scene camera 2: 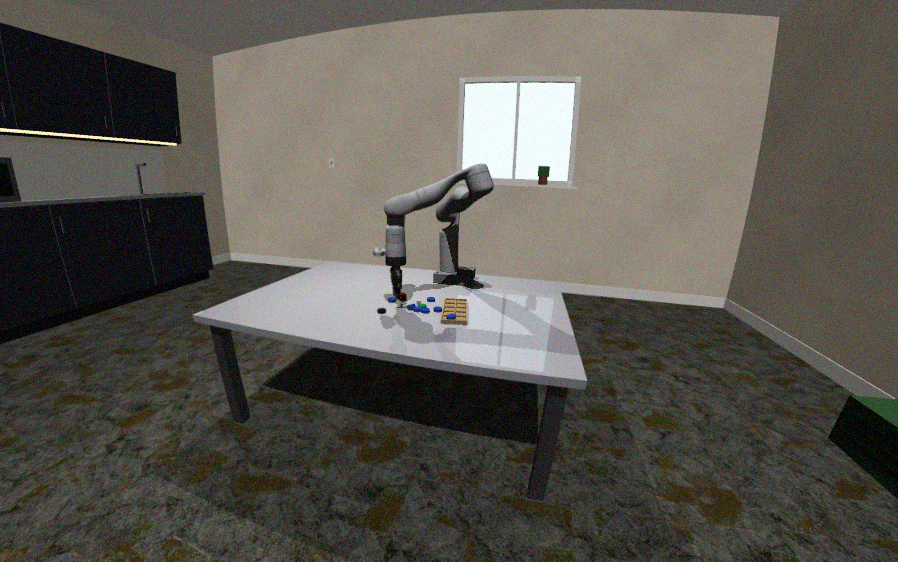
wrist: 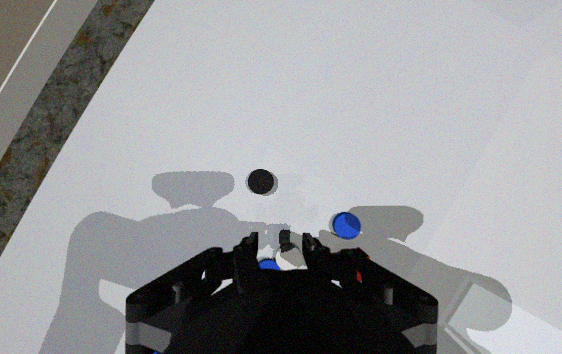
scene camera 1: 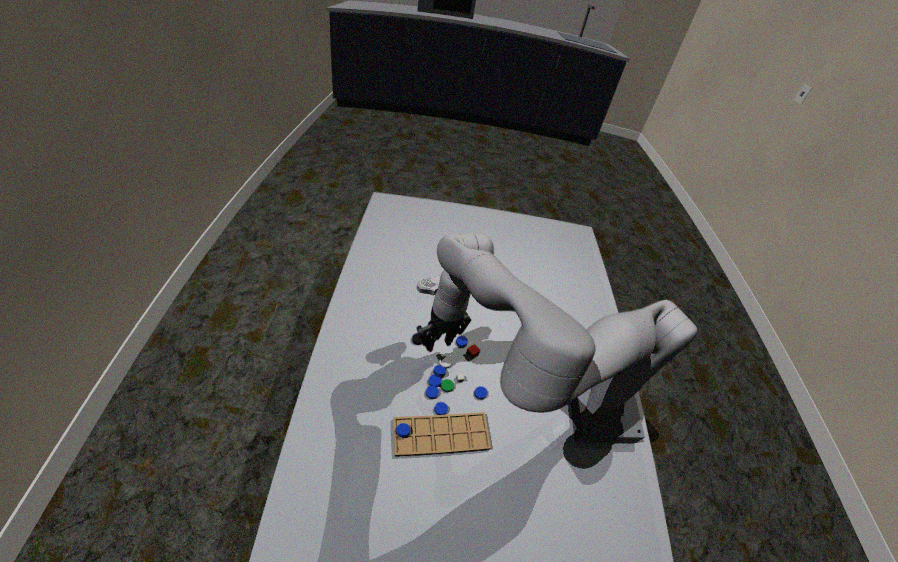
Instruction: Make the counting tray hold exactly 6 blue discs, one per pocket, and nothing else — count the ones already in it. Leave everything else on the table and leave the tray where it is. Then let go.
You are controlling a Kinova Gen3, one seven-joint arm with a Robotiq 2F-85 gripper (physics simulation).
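The tan counting tray (scene camera 1: 478, 439) (scene camera 2: 455, 304) lies near the table's front and holds one blue disc (scene camera 1: 402, 429) in its end pocket; the other pockets are bare. Several loose blue discs (scene camera 1: 435, 380) (scene camera 2: 420, 308) lie in a cluster behind the tray, and one blue disc (scene camera 1: 461, 340) (wrist: 345, 225) lies apart near the gripper. My gripper (scene camera 1: 438, 347) (scene camera 2: 396, 291) (wrist: 280, 241) is half open and empty. It hangs low over a white disc (wrist: 289, 259), which shows between the fingers in the wrist view, with the edge of a blue disc (wrist: 269, 263) beside it.
A black disc (wrist: 260, 181) (scene camera 2: 381, 310) lies beyond the gripper. A red block (scene camera 1: 471, 351) (scene camera 2: 402, 296) and a green disc (scene camera 1: 447, 385) lie among the blue discs. The arm's base (scene camera 1: 606, 423) stands to the right of the tray.
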